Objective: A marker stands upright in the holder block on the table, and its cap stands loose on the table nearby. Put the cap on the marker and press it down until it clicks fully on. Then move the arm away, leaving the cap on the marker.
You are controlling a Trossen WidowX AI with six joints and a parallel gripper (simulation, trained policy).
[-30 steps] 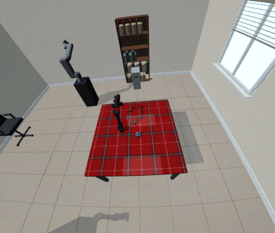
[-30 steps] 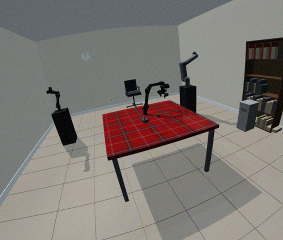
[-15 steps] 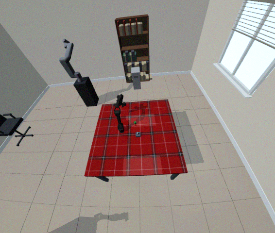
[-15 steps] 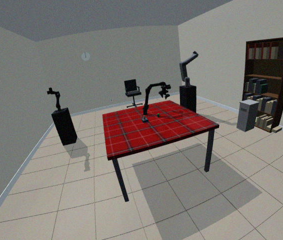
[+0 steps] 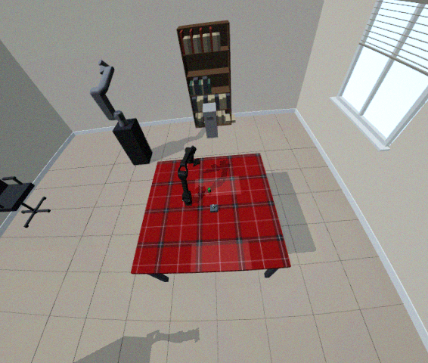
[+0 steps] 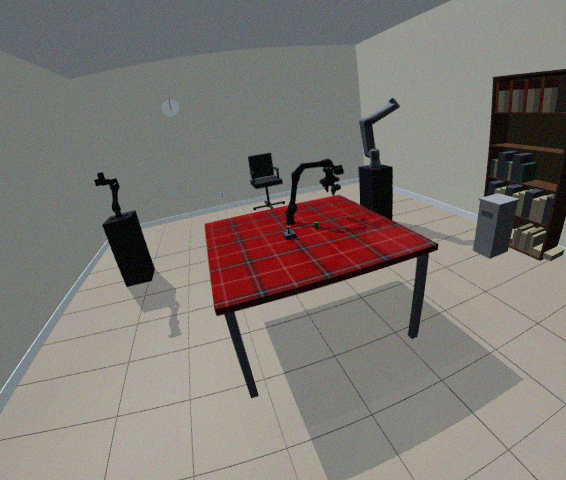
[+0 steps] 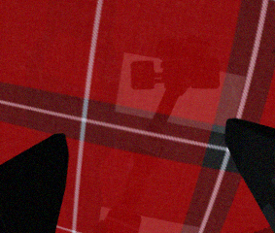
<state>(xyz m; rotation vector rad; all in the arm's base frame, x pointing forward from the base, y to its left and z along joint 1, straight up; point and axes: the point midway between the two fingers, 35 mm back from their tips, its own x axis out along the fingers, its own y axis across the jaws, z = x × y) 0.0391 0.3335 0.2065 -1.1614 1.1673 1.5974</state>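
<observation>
My gripper tip is now 210 mm to the left of the green cap, 190 mm short of it and 150 mm above it. Also, from my gripper tip: grey holder block 430 mm to the right, 230 mm ahead, 160 mm below.
</observation>
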